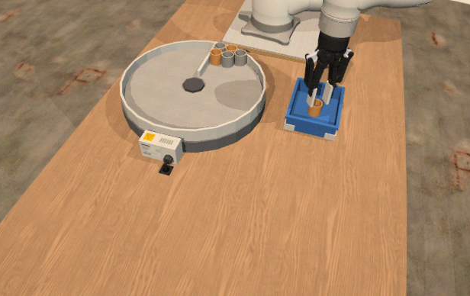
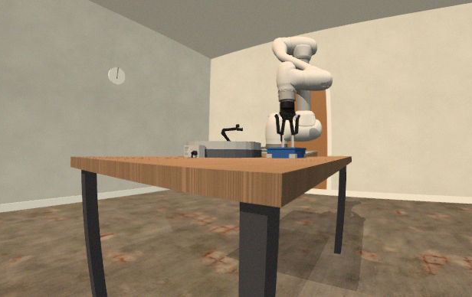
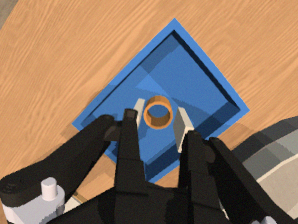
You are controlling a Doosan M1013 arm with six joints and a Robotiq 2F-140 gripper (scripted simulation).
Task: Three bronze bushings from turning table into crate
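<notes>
Now: hand 6 cm above the crate. Round my hand: round grey turning table: 8 cm ahead, 35 cm to the right, 3 cm below.
</notes>
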